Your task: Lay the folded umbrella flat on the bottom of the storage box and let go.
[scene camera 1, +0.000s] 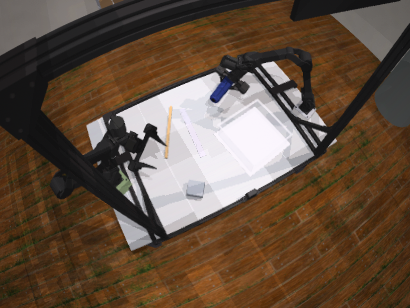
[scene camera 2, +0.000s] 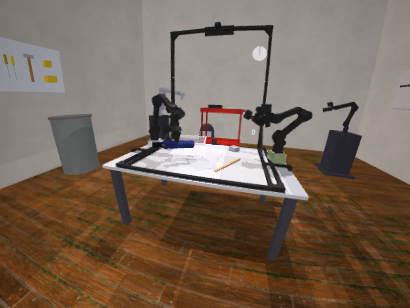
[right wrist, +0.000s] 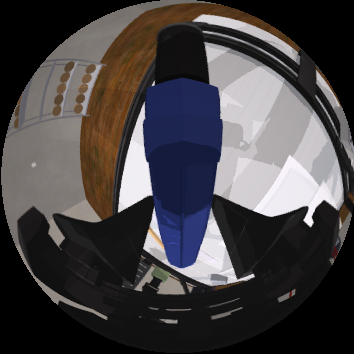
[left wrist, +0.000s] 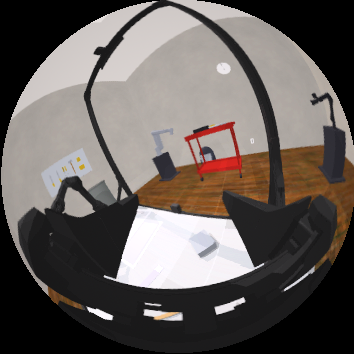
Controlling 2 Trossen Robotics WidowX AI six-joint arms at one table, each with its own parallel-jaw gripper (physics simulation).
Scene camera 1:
my left gripper
storage box: on the table
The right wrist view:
my right gripper
folded umbrella: held by my right gripper
storage box
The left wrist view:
my left gripper
storage box
